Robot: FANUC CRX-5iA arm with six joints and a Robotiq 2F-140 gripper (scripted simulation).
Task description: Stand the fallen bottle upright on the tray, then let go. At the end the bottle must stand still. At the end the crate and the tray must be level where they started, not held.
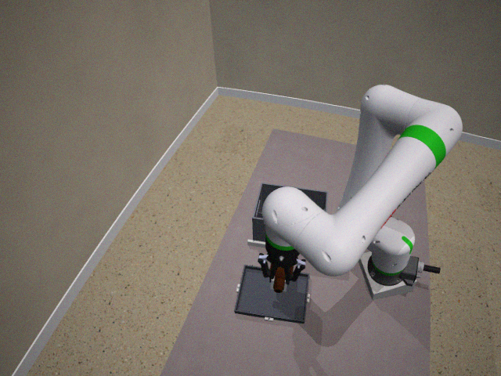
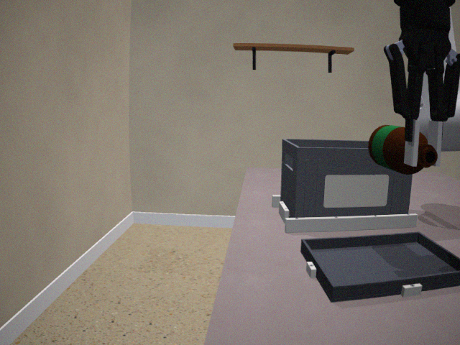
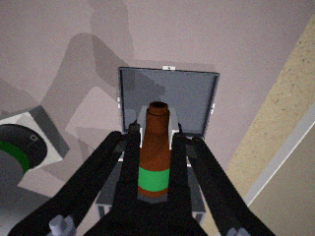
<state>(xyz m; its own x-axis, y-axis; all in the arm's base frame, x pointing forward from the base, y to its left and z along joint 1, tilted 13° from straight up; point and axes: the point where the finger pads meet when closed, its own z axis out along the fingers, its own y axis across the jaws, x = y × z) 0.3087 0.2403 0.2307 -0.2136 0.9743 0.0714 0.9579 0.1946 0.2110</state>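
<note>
My gripper is now 10 mm short of the bottle, 50 mm to the left of it and 20 mm above it. Round my hand: tray (30 mm ahead, 40 mm to the right, 200 mm below); then crate (70 mm ahead, 340 mm to the right, 130 mm below).
</note>
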